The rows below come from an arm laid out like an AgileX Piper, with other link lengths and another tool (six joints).
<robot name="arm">
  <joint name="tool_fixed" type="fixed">
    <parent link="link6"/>
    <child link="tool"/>
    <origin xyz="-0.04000 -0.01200 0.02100" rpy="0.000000 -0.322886 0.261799"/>
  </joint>
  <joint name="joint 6" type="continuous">
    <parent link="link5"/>
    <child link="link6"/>
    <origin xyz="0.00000 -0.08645 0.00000" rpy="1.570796 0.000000 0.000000"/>
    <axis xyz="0 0 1"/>
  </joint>
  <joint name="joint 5" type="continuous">
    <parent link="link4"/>
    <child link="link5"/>
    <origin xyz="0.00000 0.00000 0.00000" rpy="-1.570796 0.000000 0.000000"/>
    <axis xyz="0 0 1"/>
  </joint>
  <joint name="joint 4" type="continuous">
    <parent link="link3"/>
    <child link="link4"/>
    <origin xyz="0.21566 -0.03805 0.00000" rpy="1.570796 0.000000 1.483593"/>
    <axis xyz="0 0 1"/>
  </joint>
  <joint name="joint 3" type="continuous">
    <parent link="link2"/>
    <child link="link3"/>
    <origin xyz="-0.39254 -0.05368 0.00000"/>
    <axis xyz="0 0 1"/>
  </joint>
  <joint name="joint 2" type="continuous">
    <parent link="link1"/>
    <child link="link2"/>
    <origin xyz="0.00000 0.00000 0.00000" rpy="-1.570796 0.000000 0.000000"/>
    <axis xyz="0 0 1"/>
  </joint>
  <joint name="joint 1" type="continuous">
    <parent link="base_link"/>
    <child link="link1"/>
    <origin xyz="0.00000 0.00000 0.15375"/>
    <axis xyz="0 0 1"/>
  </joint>
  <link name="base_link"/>
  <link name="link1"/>
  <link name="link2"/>
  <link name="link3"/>
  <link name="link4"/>
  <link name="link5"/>
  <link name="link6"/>
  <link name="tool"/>
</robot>
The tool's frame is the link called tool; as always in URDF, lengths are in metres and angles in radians. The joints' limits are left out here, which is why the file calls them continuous.
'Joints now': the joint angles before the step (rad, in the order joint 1, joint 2, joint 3, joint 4, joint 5, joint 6). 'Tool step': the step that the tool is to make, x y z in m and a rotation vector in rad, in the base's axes. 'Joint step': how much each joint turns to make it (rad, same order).
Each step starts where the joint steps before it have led.
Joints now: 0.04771, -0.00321, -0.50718, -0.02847, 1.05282, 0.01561
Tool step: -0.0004, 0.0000, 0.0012, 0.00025, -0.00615, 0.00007
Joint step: -0.00005, -0.00016, -0.00315, 0.00006, -0.00285, -0.00005
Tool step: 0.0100, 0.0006, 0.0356, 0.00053, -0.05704, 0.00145
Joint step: 0.00013, 0.08614, -0.05965, -0.00116, -0.08352, 0.00012
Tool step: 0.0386, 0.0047, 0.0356, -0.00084, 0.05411, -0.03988
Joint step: -0.04233, 0.18160, -0.03514, 0.00107, -0.09237, 0.00104
